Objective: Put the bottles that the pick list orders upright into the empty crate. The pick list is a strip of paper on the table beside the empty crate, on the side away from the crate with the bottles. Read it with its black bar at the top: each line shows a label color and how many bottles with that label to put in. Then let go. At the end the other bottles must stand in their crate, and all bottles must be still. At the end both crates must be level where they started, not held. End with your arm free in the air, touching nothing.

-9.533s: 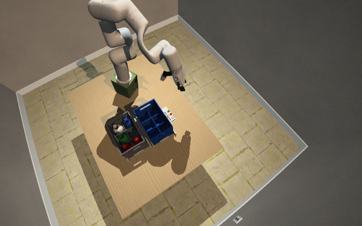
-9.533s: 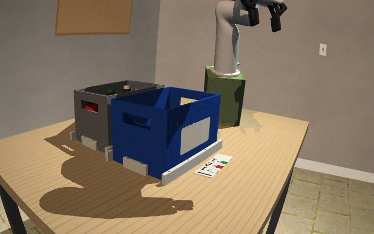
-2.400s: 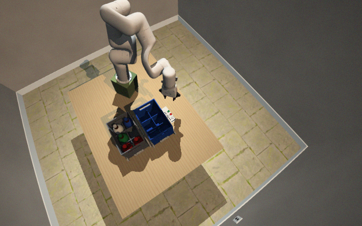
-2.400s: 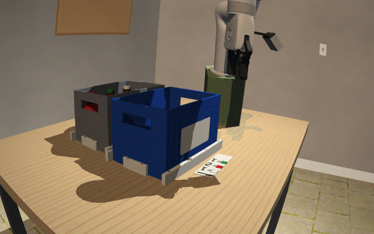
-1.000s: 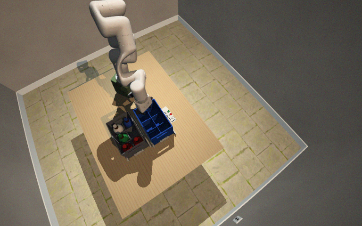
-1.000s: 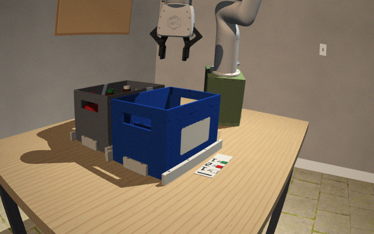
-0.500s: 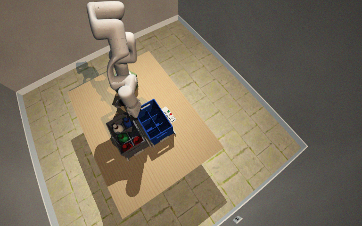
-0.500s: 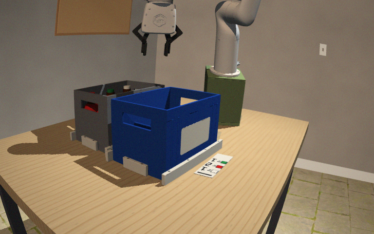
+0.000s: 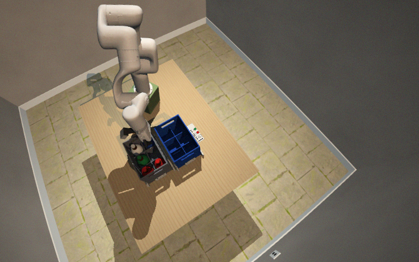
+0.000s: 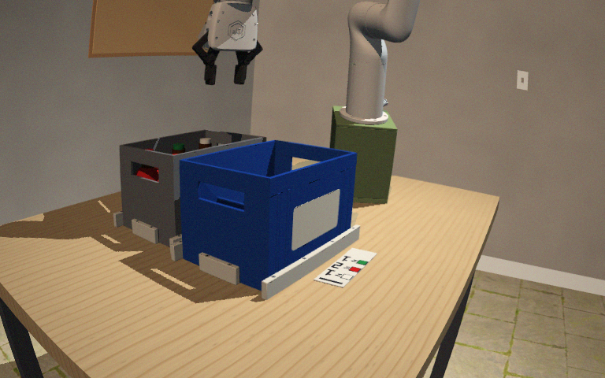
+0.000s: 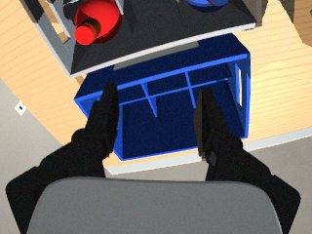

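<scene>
Right now my hand is 22 cm above the white-label bottle, 13 cm to the left of it and 6 cm past it. The rest, counted from my hand: red bottle: 22 cm below, 10 cm ahead, 2 cm to the right; then grey crate: 23 cm below, 8 cm to the right, 2 cm ahead; then blue-label bottle: 22 cm below, 8 cm behind, 4 cm to the right.
</scene>
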